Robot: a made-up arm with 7 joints. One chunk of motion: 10 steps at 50 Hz.
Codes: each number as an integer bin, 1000 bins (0 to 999) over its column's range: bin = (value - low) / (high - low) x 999, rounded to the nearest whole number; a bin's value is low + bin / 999 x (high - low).
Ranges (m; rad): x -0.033..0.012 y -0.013..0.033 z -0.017..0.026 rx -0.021..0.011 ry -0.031..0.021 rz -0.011..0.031
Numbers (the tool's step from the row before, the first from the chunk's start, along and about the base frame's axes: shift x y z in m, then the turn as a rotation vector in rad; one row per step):
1: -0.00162 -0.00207 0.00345 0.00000 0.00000 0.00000
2: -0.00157 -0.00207 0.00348 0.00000 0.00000 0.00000
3: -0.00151 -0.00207 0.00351 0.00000 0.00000 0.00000
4: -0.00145 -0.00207 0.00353 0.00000 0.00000 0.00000
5: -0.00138 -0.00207 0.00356 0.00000 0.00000 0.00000
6: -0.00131 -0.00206 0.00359 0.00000 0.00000 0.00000
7: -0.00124 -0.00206 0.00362 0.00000 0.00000 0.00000
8: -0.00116 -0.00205 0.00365 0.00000 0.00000 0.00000
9: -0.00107 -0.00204 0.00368 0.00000 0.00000 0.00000
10: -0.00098 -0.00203 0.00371 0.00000 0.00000 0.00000
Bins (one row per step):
1: 697 237 475 656 596 262
2: 698 237 476 656 596 262
3: 699 237 476 656 596 262
4: 700 237 477 656 596 262
5: 702 237 478 656 596 262
6: 704 238 478 656 596 262
7: 705 238 479 656 596 262
8: 707 238 480 656 596 262
9: 709 238 480 656 596 262
10: 711 238 481 656 596 262

